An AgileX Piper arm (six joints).
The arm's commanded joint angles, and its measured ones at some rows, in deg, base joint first. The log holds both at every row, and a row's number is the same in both.
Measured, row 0: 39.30 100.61 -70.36 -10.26 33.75 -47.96
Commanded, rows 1 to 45: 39.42 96.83 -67.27 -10.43 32.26 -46.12; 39.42 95.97 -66.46 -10.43 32.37 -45.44; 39.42 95.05 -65.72 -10.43 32.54 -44.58; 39.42 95.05 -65.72 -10.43 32.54 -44.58; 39.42 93.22 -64.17 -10.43 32.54 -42.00; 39.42 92.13 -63.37 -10.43 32.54 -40.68; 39.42 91.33 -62.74 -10.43 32.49 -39.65; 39.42 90.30 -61.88 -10.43 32.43 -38.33; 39.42 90.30 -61.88 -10.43 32.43 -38.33; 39.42 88.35 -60.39 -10.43 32.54 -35.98; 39.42 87.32 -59.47 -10.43 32.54 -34.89; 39.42 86.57 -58.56 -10.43 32.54 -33.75; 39.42 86.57 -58.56 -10.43 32.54 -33.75; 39.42 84.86 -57.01 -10.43 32.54 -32.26; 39.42 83.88 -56.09 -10.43 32.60 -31.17; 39.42 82.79 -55.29 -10.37 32.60 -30.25; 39.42 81.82 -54.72 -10.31 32.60 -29.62; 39.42 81.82 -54.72 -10.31 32.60 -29.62; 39.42 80.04 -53.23 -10.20 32.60 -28.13; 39.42 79.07 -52.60 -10.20 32.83 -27.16; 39.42 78.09 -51.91 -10.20 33.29 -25.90; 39.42 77.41 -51.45 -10.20 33.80 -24.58; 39.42 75.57 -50.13 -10.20 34.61 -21.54; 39.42 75.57 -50.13 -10.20 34.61 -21.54; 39.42 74.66 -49.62 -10.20 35.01 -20.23; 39.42 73.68 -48.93 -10.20 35.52 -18.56; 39.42 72.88 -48.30 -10.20 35.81 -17.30; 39.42 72.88 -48.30 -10.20 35.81 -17.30; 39.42 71.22 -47.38 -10.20 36.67 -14.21; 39.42 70.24 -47.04 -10.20 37.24 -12.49; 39.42 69.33 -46.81 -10.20 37.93 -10.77; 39.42 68.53 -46.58 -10.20 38.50 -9.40; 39.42 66.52 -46.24 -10.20 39.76 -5.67; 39.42 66.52 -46.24 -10.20 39.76 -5.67; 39.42 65.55 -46.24 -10.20 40.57 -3.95; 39.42 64.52 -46.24 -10.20 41.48 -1.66; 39.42 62.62 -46.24 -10.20 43.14 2.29; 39.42 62.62 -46.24 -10.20 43.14 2.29; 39.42 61.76 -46.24 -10.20 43.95 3.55; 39.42 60.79 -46.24 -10.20 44.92 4.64; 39.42 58.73 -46.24 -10.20 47.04 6.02; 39.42 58.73 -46.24 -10.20 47.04 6.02; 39.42 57.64 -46.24 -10.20 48.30 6.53; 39.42 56.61 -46.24 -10.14 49.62 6.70; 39.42 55.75 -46.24 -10.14 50.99 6.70
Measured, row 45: 39.30 58.33 -46.47 -10.20 47.33 5.16
